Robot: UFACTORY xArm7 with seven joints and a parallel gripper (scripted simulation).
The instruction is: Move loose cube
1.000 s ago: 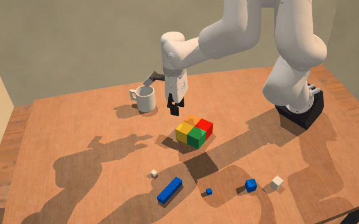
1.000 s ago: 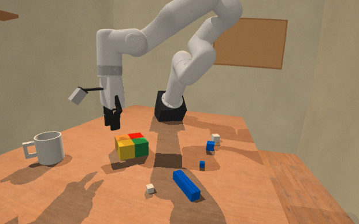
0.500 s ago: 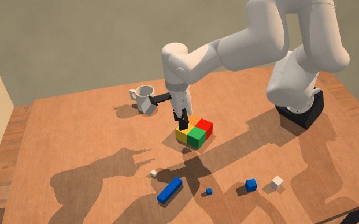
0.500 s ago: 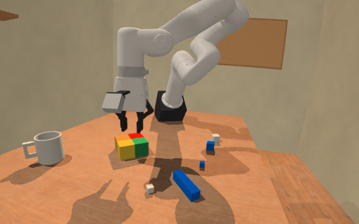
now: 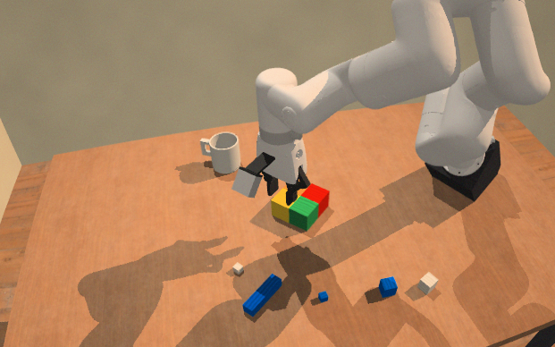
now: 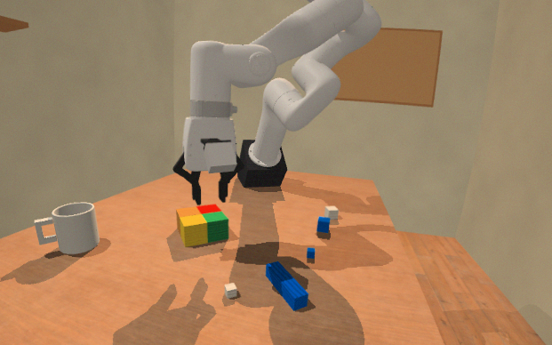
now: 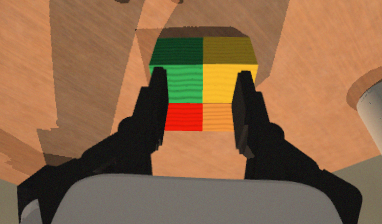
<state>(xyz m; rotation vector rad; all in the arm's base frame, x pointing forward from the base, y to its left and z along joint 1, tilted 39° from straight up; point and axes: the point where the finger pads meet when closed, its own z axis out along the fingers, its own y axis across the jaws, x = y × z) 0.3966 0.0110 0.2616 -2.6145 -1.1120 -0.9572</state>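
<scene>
Right now the green cube is 10 cm below my hand, 5 cm behind it and 3 cm to the right of it. From my hand the other things lie so: yellow cube (10 cm below, 6 cm to the right, 1 cm behind); then red cube (10 cm below, 8 cm behind, 7 cm to the right); then orange cube (10 cm to the right, 10 cm below, 4 cm behind).
</scene>
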